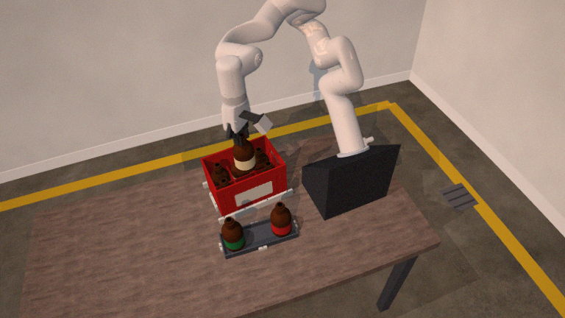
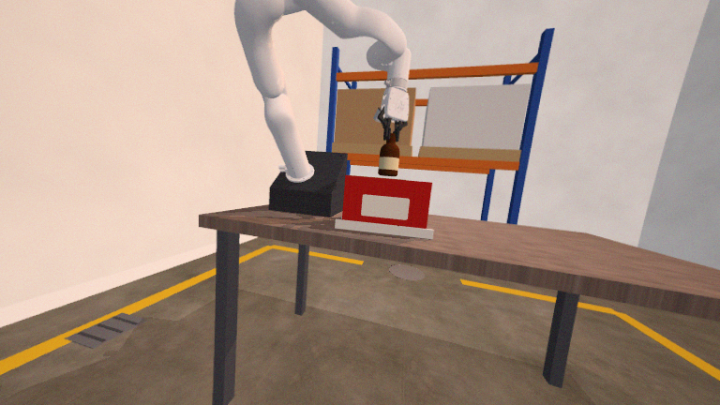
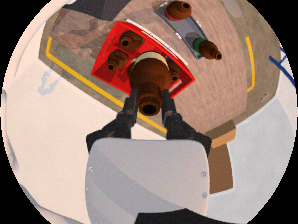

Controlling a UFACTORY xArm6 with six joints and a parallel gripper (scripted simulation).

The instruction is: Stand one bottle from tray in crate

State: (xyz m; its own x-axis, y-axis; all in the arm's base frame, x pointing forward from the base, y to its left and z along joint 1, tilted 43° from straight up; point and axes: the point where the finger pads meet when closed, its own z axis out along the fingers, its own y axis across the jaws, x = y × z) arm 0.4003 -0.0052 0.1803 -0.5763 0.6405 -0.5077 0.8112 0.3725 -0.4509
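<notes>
Right now my hand is 4 cm to the left of the crate and 25 cm above it. Round my hand: red-labelled bottle: 3 cm behind, 19 cm to the left, 25 cm below; green-label bottle: 14 cm ahead, 16 cm to the left, 25 cm below; grey tray: 5 cm ahead, 17 cm to the left, 32 cm below.
</notes>
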